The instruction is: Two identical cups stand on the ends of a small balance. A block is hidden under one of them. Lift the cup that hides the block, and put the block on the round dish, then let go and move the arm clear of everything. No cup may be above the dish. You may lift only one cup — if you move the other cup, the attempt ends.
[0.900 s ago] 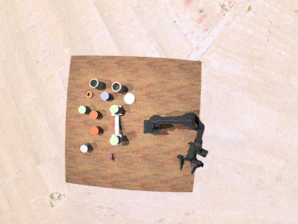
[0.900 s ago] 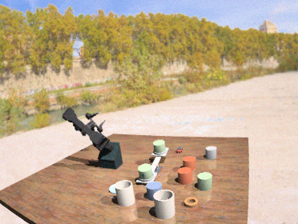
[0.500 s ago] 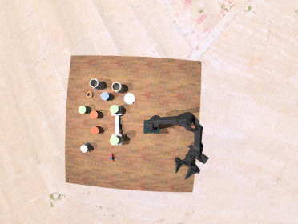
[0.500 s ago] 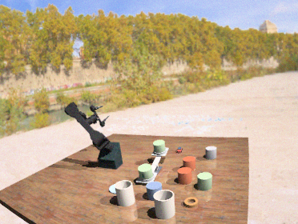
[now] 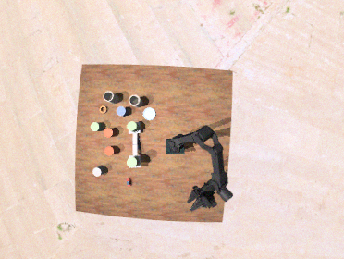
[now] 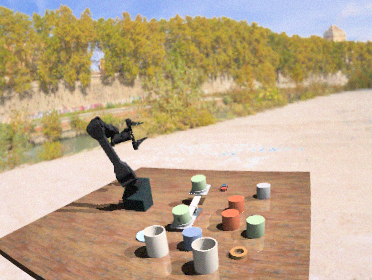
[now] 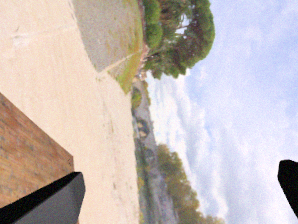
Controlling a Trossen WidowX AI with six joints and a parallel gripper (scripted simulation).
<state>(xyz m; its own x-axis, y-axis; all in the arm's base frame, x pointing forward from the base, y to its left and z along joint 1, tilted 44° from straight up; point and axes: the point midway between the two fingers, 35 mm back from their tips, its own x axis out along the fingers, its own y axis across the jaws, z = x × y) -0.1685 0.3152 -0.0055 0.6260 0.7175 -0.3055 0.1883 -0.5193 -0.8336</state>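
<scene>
Right now my gripper tip is 44 cm short of the grey-green block, 35 cm to the left of it and 32 cm above it. Round my gripper tip: round white dish 48 cm to the right, 36 cm below, 35 cm ahead; then blue cylinder 54 cm ahead, 46 cm to the right, 33 cm below; then balance 42 cm ahead, 32 cm below, 22 cm to the right.
</scene>
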